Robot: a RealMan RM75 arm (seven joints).
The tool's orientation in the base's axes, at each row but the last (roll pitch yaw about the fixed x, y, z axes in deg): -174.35, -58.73, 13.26; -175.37, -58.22, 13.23; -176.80, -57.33, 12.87; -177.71, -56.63, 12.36; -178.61, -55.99, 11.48; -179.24, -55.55, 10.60; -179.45, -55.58, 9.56; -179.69, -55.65, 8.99; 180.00, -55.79, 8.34; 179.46, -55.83, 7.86; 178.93, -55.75, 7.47
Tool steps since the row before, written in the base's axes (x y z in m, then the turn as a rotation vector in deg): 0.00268, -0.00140, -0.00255, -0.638, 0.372, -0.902; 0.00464, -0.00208, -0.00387, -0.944, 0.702, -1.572; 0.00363, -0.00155, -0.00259, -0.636, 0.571, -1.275; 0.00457, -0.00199, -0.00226, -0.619, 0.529, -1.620; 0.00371, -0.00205, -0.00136, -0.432, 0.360, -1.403; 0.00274, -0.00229, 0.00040, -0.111, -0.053, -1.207; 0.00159, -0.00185, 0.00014, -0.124, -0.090, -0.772; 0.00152, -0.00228, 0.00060, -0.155, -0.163, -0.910; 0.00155, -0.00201, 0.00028, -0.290, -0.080, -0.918; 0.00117, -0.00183, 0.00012, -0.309, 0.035, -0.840; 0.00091, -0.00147, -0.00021, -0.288, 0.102, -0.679
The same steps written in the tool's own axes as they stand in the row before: -0.00099, 0.00229, 0.00307, -1.049, -0.505, 0.060; -0.00116, 0.00352, 0.00521, -1.736, -0.882, 0.255; -0.00046, 0.00254, 0.00395, -1.339, -0.682, 0.312; 0.00033, 0.00310, 0.00450, -1.623, -0.630, 0.506; 0.00068, 0.00283, 0.00337, -1.360, -0.427, 0.504; 0.00162, 0.00278, 0.00161, -1.063, 0.039, 0.584; 0.00083, 0.00210, 0.00094, -0.714, 0.071, 0.323; 0.00114, 0.00249, 0.00059, -0.852, 0.139, 0.365; 0.00093, 0.00221, 0.00087, -0.927, 0.037, 0.269; 0.00061, 0.00197, 0.00070, -0.864, -0.079, 0.222; 0.00023, 0.00156, 0.00074, -0.715, -0.141, 0.154
